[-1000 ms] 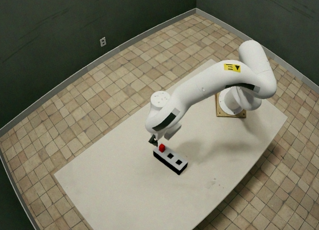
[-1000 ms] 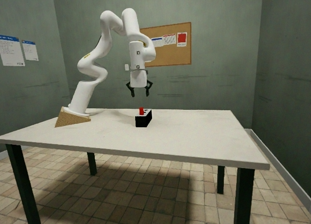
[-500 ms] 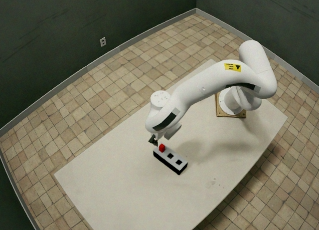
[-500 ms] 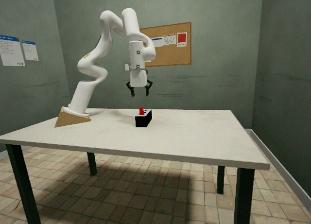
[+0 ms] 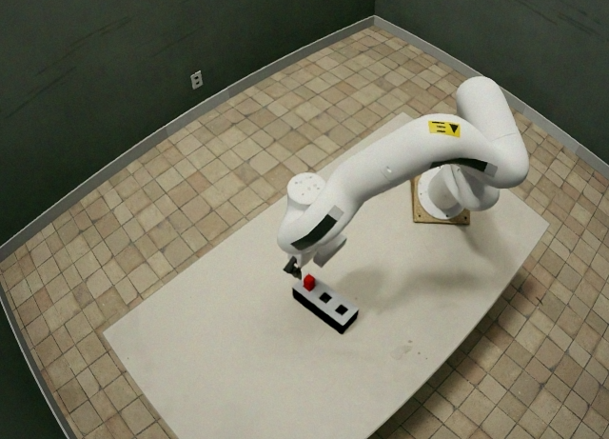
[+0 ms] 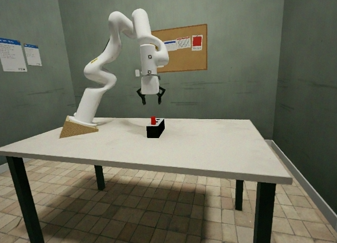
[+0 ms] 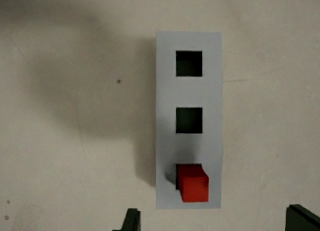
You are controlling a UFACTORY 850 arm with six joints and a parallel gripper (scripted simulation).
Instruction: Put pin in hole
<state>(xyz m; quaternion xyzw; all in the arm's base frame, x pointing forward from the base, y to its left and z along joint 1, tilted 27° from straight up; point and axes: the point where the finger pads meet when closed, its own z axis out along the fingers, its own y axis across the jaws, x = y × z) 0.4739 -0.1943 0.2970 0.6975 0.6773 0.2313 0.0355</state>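
Now: the pin 110 mm below my hand. Also, from my hand: black block 170 mm below, 60 mm to the left.
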